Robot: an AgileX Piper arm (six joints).
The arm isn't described. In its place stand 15 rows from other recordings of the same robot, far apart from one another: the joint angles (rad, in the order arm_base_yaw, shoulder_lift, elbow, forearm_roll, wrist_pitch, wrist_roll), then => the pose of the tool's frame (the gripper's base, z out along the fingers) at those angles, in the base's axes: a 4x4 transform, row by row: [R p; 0 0 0 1], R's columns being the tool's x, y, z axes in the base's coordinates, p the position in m.
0.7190 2.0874 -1.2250 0.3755 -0.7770 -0.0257 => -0.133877 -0.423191 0.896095 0.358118; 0.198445 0.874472 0.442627 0.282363; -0.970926 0.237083 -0.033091 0.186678; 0 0 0 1
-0.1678 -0.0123 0.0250 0.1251 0.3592 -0.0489 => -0.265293 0.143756 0.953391 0.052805; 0.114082 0.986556 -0.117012 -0.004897; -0.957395 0.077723 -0.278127 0.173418; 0 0 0 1
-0.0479 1.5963 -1.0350 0.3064 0.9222 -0.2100 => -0.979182 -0.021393 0.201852 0.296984; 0.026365 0.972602 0.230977 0.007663; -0.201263 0.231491 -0.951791 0.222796; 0 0 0 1
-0.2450 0.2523 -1.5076 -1.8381 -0.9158 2.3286 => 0.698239 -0.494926 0.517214 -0.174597; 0.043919 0.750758 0.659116 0.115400; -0.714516 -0.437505 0.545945 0.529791; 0 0 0 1
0.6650 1.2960 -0.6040 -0.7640 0.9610 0.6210 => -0.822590 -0.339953 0.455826 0.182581; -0.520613 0.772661 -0.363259 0.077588; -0.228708 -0.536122 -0.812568 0.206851; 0 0 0 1
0.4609 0.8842 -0.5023 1.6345 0.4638 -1.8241 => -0.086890 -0.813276 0.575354 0.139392; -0.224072 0.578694 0.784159 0.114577; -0.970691 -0.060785 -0.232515 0.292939; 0 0 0 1
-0.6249 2.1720 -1.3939 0.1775 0.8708 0.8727 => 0.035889 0.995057 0.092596 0.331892; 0.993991 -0.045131 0.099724 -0.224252; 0.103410 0.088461 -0.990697 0.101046; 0 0 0 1
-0.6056 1.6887 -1.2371 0.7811 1.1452 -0.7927 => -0.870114 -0.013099 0.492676 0.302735; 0.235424 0.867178 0.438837 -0.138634; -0.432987 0.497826 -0.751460 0.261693; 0 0 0 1
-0.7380 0.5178 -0.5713 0.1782 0.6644 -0.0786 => -0.327063 0.619998 0.713185 0.078898; 0.381037 0.777143 -0.500858 -0.058308; -0.864778 0.107938 -0.490417 0.308639; 0 0 0 1
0.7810 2.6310 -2.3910 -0.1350 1.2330 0.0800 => -0.721143 -0.656603 0.220964 0.386881; -0.665932 0.744927 0.040231 0.367222; -0.191018 -0.118135 -0.974452 0.122205; 0 0 0 1
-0.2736 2.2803 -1.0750 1.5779 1.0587 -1.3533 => -0.893523 -0.039823 0.447248 0.370669; 0.367779 0.506517 0.779859 -0.021635; -0.257595 0.861310 -0.437939 0.056369; 0 0 0 1
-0.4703 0.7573 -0.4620 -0.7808 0.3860 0.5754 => -0.520452 0.566747 0.638692 0.121583; 0.084509 0.778494 -0.621937 -0.088856; -0.849699 -0.269713 -0.453064 0.273538; 0 0 0 1
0.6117 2.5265 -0.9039 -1.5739 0.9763 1.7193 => -0.851636 -0.174974 0.494065 0.277276; -0.499907 0.554437 -0.665351 0.102412; -0.157509 -0.813624 -0.559650 -0.046326; 0 0 0 1
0.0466 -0.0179 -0.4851 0.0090 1.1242 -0.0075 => -0.508214 -0.055398 0.859447 -0.008649; -0.027317 0.998464 0.048205 0.000336; -0.860797 0.001021 -0.508947 0.268056; 0 0 0 1
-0.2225 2.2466 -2.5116 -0.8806 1.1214 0.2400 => -0.687283 0.579942 0.437388 0.463642; -0.022952 0.584502 -0.811068 -0.169699; -0.726027 -0.567472 -0.388408 0.390966; 0 0 0 1
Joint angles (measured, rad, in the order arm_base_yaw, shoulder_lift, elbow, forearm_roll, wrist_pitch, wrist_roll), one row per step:
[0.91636 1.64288 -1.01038 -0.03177 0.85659 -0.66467]
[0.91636 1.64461 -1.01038 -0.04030 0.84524 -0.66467]
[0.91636 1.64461 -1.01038 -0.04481 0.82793 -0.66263]
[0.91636 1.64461 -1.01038 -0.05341 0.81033 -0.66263]
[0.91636 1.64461 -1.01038 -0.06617 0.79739 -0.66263]
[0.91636 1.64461 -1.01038 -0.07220 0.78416 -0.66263]
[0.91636 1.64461 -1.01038 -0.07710 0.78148 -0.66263]
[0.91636 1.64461 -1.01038 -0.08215 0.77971 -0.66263]
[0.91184 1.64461 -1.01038 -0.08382 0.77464 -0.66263]
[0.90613 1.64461 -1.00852 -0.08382 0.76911 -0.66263]
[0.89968 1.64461 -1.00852 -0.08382 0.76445 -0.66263]
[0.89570 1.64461 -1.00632 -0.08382 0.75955 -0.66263]
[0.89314 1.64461 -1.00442 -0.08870 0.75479 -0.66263]
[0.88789 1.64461 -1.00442 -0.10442 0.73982 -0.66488]
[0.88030 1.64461 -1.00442 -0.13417 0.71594 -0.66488]
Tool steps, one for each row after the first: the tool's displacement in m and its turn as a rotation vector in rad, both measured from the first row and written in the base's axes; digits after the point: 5 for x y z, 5 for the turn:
[0.00115 0.00058 -0.00032 0.00332 -0.01147 0.00478]
[0.00230 0.00166 -0.00002 0.01519 -0.02451 0.00570]
[0.00368 0.00260 0.00033 0.02495 -0.04067 0.01092]
[0.00501 0.00305 0.00063 0.02887 -0.05679 0.01834]
[0.00600 0.00379 0.00093 0.03650 -0.06854 0.02221]
[0.00639 0.00380 0.00100 0.03618 -0.07335 0.02503]
[0.00674 0.00375 0.00106 0.03504 -0.07773 0.02790]
[0.00816 0.00319 0.00118 0.03812 -0.08187 0.02455]
[0.00958 0.00220 0.00085 0.04091 -0.08406 0.01916]
[0.01135 0.00128 0.00095 0.04439 -0.08694 0.01294]
[0.01227 0.00051 0.00052 0.04646 -0.08854 0.00925]
[0.01312 -0.00013 0.00018 0.04620 -0.09338 0.00972]
[0.01589 -0.00067 0.00062 0.04956 -0.11281 0.01642]
[0.02030 -0.00152 0.00141 0.05312 -0.14602 0.02752]

